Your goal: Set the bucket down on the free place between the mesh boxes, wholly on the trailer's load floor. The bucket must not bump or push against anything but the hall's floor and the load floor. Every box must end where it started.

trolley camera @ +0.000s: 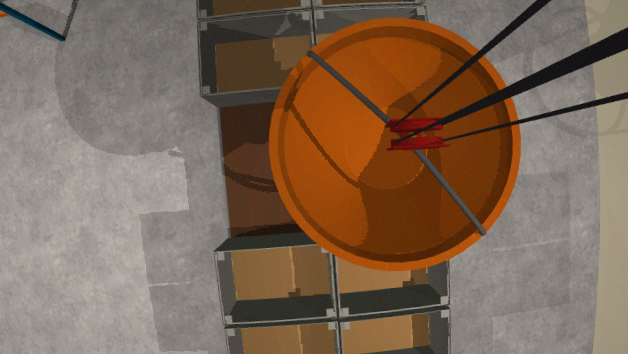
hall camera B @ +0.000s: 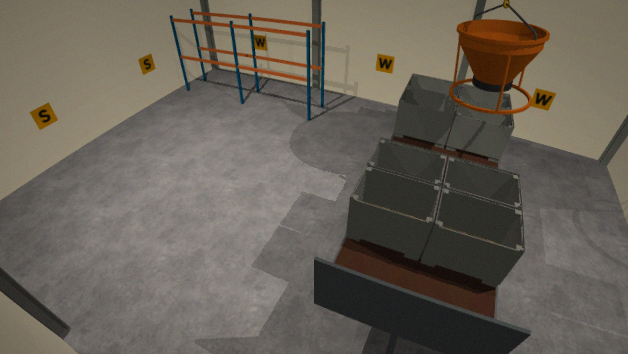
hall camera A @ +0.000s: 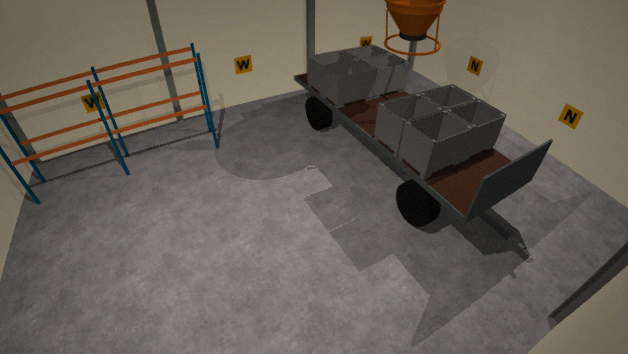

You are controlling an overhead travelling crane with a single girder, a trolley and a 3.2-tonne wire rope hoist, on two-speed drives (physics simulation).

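Note:
The orange bucket (hall camera A: 415,19) (hall camera B: 500,50) (trolley camera: 325,150) hangs upright from the crane's hook, my gripper (hall camera B: 506,4), by its two-legged sling. The red hook block shows over it in the trolley view. Its foot ring is in the air, higher than the box rims. The trailer's red-brown load floor (hall camera A: 356,111) (trolley camera: 250,212) shows between the rear mesh boxes (hall camera A: 345,82) (hall camera B: 425,115) (trolley camera: 250,62) and the front mesh boxes (hall camera A: 435,142) (hall camera B: 475,252) (trolley camera: 272,275). In the trolley view the bucket hides the right part of this gap and overlaps box edges on both sides.
The trailer's grey headboard (hall camera A: 510,180) (hall camera B: 415,305) stands at the drawbar end. A blue and orange rack (hall camera A: 108,127) (hall camera B: 308,75) stands apart from the trailer, near the W wall. The N wall runs along the trailer's far side in hall camera A.

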